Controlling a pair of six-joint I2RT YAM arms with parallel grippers.
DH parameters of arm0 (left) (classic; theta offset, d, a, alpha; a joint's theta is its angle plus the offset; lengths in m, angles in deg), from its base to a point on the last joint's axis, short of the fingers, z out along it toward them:
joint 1: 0 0.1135 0.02 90
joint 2: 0 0 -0.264 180
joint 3: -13.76 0 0.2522 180
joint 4: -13.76 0 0.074 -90
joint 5: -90 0 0 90
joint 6: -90 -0.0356 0 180
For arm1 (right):
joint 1: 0 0.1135 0.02 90
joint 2: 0 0 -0.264 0
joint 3: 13.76 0 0.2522 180
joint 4: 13.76 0 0.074 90
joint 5: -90 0 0 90
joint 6: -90 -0.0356 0 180
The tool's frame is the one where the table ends.
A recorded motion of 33 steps. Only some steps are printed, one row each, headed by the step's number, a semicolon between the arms.
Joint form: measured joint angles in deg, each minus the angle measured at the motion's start. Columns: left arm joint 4, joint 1, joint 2, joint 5, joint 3, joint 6; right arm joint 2, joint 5, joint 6, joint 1, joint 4, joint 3.
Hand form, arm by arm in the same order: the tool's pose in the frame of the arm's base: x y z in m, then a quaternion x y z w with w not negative. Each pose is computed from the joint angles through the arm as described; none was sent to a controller.
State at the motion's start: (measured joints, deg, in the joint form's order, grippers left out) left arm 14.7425 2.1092 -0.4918 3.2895 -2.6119 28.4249; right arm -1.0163 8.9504 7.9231 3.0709 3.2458 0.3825
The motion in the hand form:
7: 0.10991 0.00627 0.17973 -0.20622 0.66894 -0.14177 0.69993; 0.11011 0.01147 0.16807 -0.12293 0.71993 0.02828 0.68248
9: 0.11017 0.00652 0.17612 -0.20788 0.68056 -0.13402 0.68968; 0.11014 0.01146 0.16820 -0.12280 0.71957 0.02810 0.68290
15: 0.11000 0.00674 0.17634 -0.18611 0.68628 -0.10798 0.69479; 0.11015 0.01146 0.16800 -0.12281 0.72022 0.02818 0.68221
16: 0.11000 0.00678 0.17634 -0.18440 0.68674 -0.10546 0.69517; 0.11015 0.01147 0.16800 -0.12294 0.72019 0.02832 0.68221
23: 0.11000 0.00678 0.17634 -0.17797 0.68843 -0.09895 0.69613; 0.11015 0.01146 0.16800 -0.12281 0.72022 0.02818 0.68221
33: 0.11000 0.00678 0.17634 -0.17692 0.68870 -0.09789 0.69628; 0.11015 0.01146 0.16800 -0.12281 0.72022 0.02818 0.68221
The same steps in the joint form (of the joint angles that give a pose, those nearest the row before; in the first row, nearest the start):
7: -13.99 0.00 -0.02 0.28 1.70 0.09; 0.00 0.02 0.00 0.00 0.00 0.00
9: -15.63 0.04 -0.24 0.55 1.73 -0.39; -0.02 0.00 0.00 0.00 -0.08 0.00
15: -15.67 0.05 -0.13 0.89 1.70 -4.37; -0.04 0.00 0.00 0.00 0.00 0.00
16: -15.67 0.05 -0.14 0.96 1.70 -4.72; -0.04 0.02 0.00 0.00 0.00 0.00
23: -15.67 0.05 -0.14 0.96 1.70 -5.79; -0.04 0.00 0.00 0.00 0.00 0.00
33: -15.67 0.05 -0.14 0.96 1.71 -5.97; -0.04 0.00 0.00 0.00 0.00 0.00

